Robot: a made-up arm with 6 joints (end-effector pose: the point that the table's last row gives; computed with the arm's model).
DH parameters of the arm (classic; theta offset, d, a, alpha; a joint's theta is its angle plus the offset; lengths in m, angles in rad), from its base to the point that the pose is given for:
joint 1: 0 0.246 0 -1.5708
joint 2: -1.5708 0 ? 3.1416
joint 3: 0 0 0 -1.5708
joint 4: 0 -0.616 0 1.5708
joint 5: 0 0.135 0 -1.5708
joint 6: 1.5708 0 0 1.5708
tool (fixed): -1.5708 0 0 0
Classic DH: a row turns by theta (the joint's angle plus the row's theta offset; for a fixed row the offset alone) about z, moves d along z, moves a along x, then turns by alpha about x.
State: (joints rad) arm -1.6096 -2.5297 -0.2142 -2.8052 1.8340 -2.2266
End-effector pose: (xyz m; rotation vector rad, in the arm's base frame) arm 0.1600 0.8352 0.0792 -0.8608 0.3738 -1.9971
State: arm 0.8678 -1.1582 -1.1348 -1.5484 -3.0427 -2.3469
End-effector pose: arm -0.0678 -0.0846 0.4439 -0.9766 2.4516 -1.0160
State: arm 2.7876 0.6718 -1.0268 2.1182 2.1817 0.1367
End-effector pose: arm -0.5215 0.1178 0.2418 -0.4878 -0.5491 -1.4004
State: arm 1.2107 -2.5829 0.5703 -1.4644 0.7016 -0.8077
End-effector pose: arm -0.3525 -0.9768 -0.3002 -0.6786 0.5747 -1.1225
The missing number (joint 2, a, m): 0.794
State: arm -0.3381 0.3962 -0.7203 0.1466 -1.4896 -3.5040
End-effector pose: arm 0.5165 -0.3232 0.4336 -0.6869 0.6657 2.7049
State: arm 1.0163 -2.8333 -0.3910 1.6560 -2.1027 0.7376
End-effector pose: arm -0.4304 -0.6732 -0.2170 0.2642 0.3697 -0.2193
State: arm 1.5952 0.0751 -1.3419 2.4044 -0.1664 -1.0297
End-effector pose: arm -0.1059 0.2411 0.4429 -2.0660 -0.1091 1.9040
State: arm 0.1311 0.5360 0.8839 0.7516 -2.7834 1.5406
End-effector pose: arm 0.9579 0.0268 1.2253 -0.7873 2.4106 0.9992
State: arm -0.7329 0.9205 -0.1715 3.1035 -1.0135 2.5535
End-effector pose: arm 0.7743 -0.5154 0.1823 0.6053 -0.1592 -0.7648
